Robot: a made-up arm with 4 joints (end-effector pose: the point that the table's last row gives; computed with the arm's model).
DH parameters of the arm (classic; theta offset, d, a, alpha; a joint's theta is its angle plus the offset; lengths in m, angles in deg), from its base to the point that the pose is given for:
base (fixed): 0 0.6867 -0.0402 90
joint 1: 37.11 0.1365 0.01 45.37
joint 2: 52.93 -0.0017 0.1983 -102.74
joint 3: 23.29 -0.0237 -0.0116 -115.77
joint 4: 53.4 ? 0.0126 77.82
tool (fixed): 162.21 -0.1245 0 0
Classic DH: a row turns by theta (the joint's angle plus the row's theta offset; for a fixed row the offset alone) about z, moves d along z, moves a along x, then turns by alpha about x.
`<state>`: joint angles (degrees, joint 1 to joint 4).
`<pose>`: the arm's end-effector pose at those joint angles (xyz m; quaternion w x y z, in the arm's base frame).
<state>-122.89 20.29 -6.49 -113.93</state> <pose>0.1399 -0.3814 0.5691 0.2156 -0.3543 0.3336 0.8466</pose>
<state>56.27 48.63 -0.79 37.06</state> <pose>-0.0299 -0.2757 0.6617 0.2660 -0.5693 -0.4260 0.6509</pose>
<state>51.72 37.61 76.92 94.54</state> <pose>-0.1583 -0.3390 0.5910 0.6585 -0.1685 -0.0281 0.7329</pose>
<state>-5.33 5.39 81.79 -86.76</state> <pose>0.0698 -0.2161 0.9629 0.2882 0.8982 -0.2211 -0.2476</pose>
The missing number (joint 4, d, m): -0.035
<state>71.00 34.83 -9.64 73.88</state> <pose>-0.0601 -0.2304 0.6201 0.0319 -0.3896 -0.3333 0.8580</pose>
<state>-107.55 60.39 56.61 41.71</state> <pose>-0.0375 -0.3732 0.8054 0.2698 0.4172 0.5981 0.6288</pose>
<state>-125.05 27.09 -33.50 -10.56</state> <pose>-0.0460 -0.2641 0.5954 0.5366 0.5097 0.2510 0.6239</pose>
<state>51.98 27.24 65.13 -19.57</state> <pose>-0.1722 -0.3991 0.8249 0.4020 -0.8586 0.2301 0.2197</pose>
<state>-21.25 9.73 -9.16 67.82</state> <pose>-0.0564 -0.2454 0.7251 0.1939 0.4480 -0.0697 0.8700</pose>
